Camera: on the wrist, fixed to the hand. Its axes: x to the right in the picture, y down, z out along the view.
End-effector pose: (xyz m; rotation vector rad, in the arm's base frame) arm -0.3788 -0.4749 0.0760 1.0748 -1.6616 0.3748
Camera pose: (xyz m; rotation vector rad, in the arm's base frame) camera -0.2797 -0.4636 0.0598 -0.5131 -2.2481 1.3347
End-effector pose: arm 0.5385 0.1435 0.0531 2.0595 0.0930 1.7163
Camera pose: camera 0.4933 0.2235 0.0111 -1.4802 1.3847 -1.5330
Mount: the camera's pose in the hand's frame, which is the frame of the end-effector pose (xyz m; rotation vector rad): -0.0218 -0.0771 -0.0616 0.0086 -0.0543 1.6172
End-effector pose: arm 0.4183 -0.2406 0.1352 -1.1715 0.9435 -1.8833
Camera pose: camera 0.3540 -0.1723 0.1729 -0.1407 1.2274 -0.5077
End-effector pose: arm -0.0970 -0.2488 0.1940 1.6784 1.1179 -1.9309
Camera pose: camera -0.1048 -0.1596 0.2408 1.5588 -0.3745 -0.8282
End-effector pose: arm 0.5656 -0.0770 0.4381 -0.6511 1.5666 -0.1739
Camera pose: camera 0.5290 -0.1463 0.5019 0.7230 1.5990 1.0208
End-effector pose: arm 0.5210 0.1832 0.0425 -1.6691 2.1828 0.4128
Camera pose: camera 0.5941 0.1549 0.1063 0.4758 2.9317 0.7438
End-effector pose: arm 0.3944 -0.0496 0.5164 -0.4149 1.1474 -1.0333
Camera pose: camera 0.3036 -0.0566 0.5603 0.4990 0.9994 0.3967
